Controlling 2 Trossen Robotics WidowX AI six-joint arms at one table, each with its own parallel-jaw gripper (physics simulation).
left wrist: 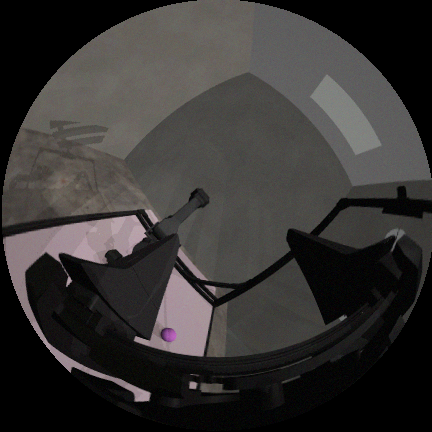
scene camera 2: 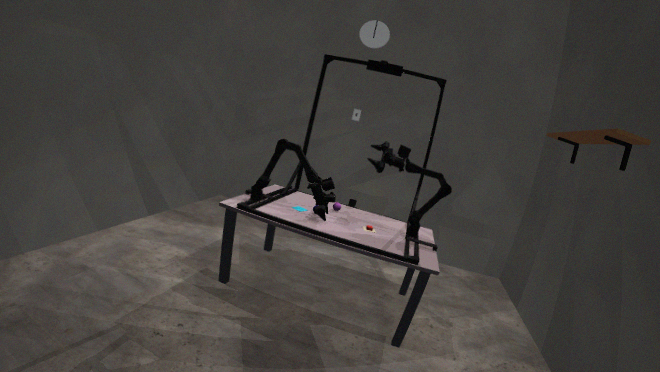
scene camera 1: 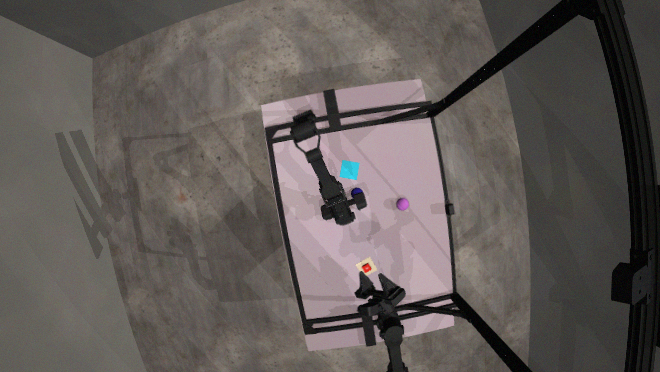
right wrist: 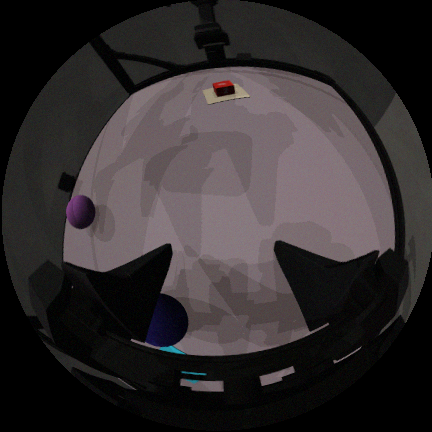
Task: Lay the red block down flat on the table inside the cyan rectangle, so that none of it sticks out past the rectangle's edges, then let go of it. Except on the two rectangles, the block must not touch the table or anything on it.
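Pixels of known places: left gripper, fingertip midpoint: (left wrist: pixel 234 236) (scene camera 2: pixel 369 151) (scene camera 1: pixel 369 272); right gripper, fingertip midpoint: (scene camera 2: pixel 326 217) (right wrist: pixel 223 247); left arm's base at its link origin: (scene camera 2: pixel 411 235) (right wrist: pixel 216 60); right arm's base at its link origin: (scene camera 2: pixel 255 199).
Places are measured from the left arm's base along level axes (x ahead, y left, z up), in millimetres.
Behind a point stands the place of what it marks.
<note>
The red block (scene camera 1: pixel 366 268) {x 248, y 82, z 0 mm} (scene camera 2: pixel 369 227) {x 248, y 94, z -1 mm} (right wrist: pixel 223 88) {x 264, y 86, z -4 mm} lies on the cream rectangle (scene camera 1: pixel 370 260) {x 280, y 62, z -18 mm} (right wrist: pixel 240 93) {x 256, y 113, z -18 mm}. The cyan rectangle (scene camera 1: pixel 349 170) {x 683, y 137, z -18 mm} (scene camera 2: pixel 300 209) {x 675, y 144, z -18 mm} lies farther up in scene camera 1; a sliver of it (right wrist: pixel 171 350) {x 654, y 120, z -18 mm} shows at the bottom of the right wrist view. My right gripper (scene camera 1: pixel 344 211) {x 502, y 145, z -9 mm} (right wrist: pixel 223 247) {x 502, y 145, z -9 mm} is open and empty, pointing down over the table between the two rectangles. My left gripper (scene camera 1: pixel 372 275) {x 360, y 94, z 419 mm} (scene camera 2: pixel 370 153) {x 360, y 94, z 419 mm} (left wrist: pixel 234 236) {x 360, y 94, z 419 mm} is open and empty, raised high above the table. The red block does not show in the left wrist view.
A dark blue ball (scene camera 1: pixel 356 192) {x 589, y 113, z 30 mm} (right wrist: pixel 171 320) {x 566, y 126, z 18 mm} is close beside my right gripper, partly hidden by a finger in the right wrist view. A purple ball (scene camera 1: pixel 402 204) {x 528, y -79, z 35 mm} (scene camera 2: pixel 337 206) {x 516, y -62, z 16 mm} (left wrist: pixel 168 335) {x 511, y -78, z 30 mm} (right wrist: pixel 81 212) {x 524, y -58, z 15 mm} is farther right in scene camera 1. A black frame borders the table.
</note>
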